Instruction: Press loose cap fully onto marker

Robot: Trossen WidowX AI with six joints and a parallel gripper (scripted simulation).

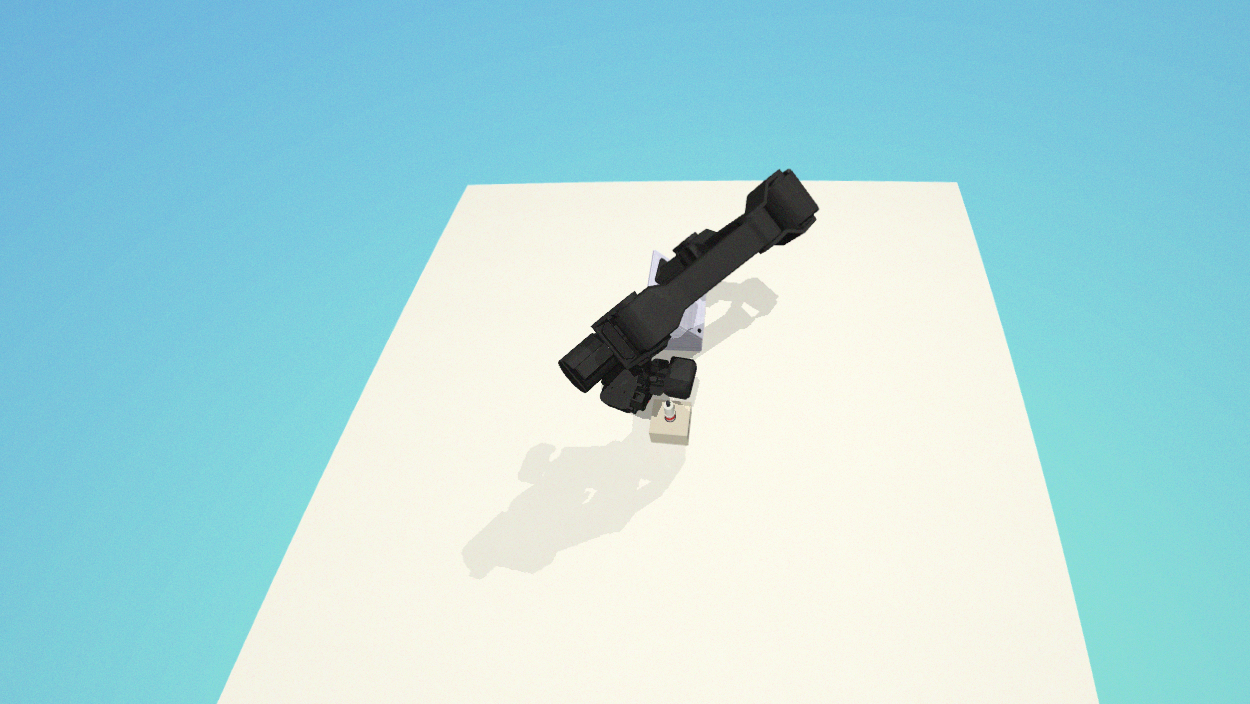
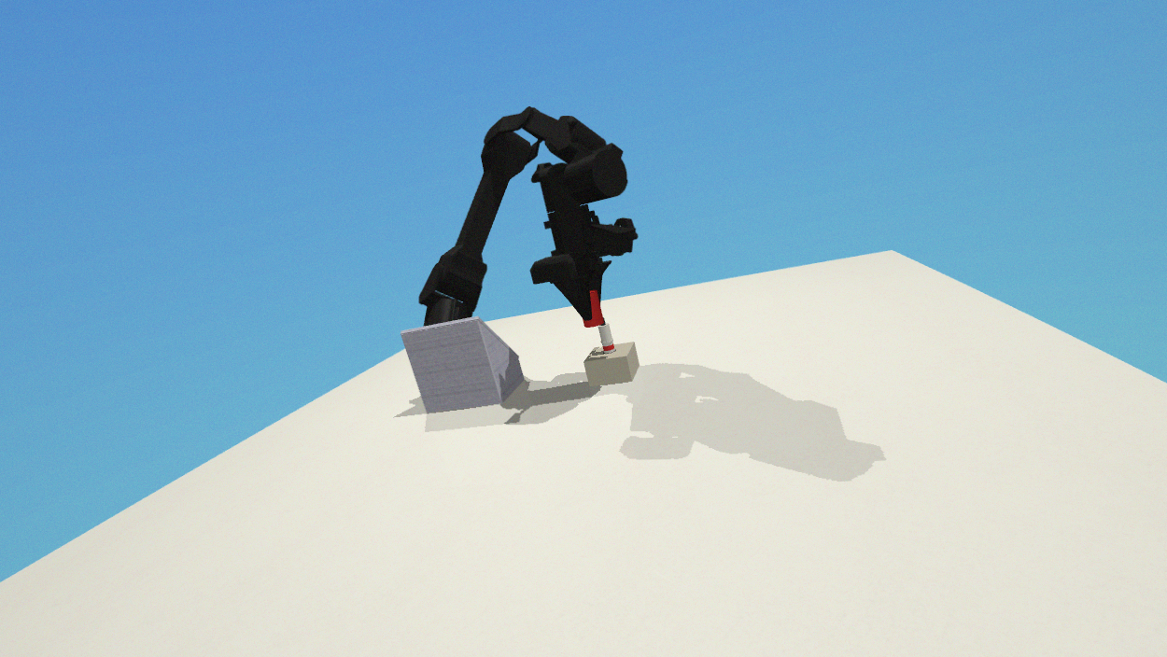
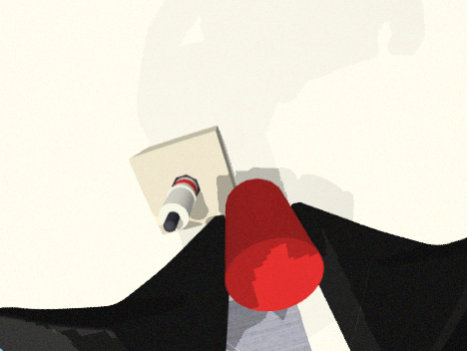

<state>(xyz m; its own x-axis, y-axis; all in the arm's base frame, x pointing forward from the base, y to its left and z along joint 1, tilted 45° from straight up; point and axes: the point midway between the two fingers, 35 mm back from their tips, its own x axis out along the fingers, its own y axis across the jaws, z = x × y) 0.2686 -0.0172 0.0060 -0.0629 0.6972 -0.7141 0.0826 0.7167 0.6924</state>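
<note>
My gripper tip is now 5 cm to the right of the tan holder block and 9 cm above it. Also, from my gripper tip: red cap 1 cm above.
</note>
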